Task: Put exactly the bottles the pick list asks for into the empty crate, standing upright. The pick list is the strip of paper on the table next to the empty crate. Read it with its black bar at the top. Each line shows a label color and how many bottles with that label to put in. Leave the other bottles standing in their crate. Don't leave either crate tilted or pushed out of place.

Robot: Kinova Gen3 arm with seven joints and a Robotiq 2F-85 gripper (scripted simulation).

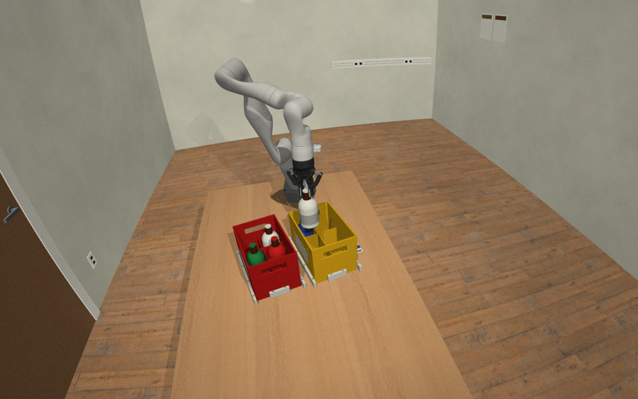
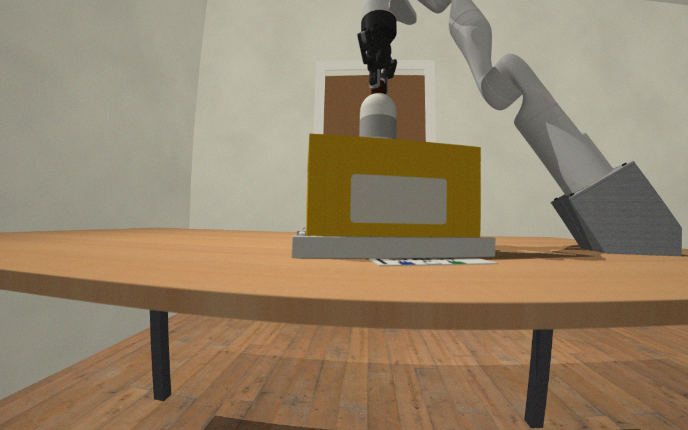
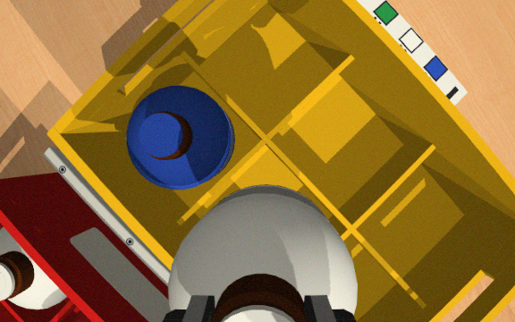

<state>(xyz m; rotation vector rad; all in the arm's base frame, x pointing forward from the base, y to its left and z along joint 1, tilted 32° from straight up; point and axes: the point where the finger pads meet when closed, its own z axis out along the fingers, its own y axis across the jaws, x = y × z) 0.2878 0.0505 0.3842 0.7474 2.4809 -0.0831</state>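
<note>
My hand is 25 cm above the yellow crate and 5 cm to the right of it. From my hand the other things lie so: red bottle 25 cm below, 15 cm to the right, 1 cm ahead; red crate 25 cm below, 19 cm to the right, 1 cm ahead; blue bottle 25 cm below, 8 cm behind, 1 cm to the right.
</note>
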